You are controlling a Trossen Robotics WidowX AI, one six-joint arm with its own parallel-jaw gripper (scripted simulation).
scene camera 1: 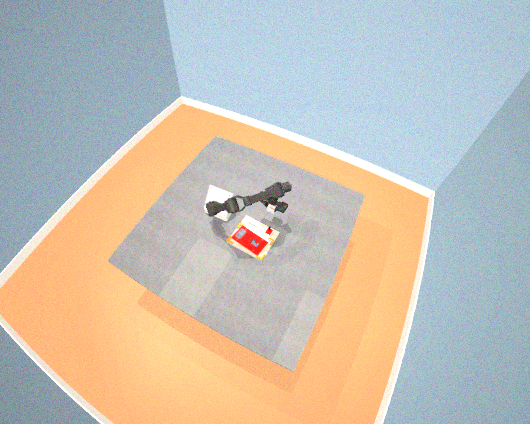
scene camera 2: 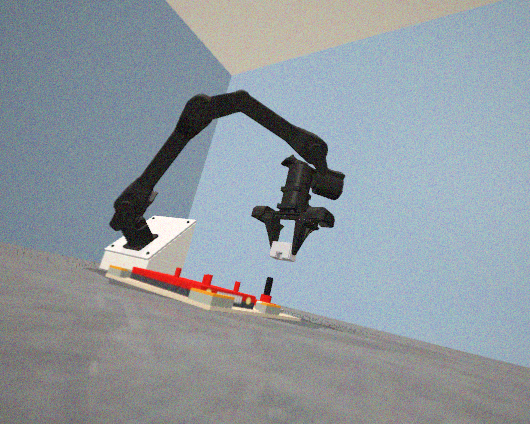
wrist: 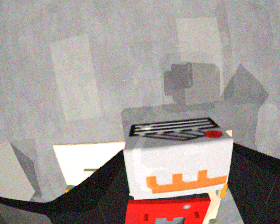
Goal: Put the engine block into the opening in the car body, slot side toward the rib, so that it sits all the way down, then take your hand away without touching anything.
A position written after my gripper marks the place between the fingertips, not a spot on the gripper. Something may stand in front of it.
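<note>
Scene camera 2 lets me see my gripper [scene camera 2: 283, 253], together with a car body [scene camera 2: 175, 284]. My gripper can be seen in the wrist view [wrist: 174, 151] too, and what it holds is an engine block [wrist: 173, 158].
</note>
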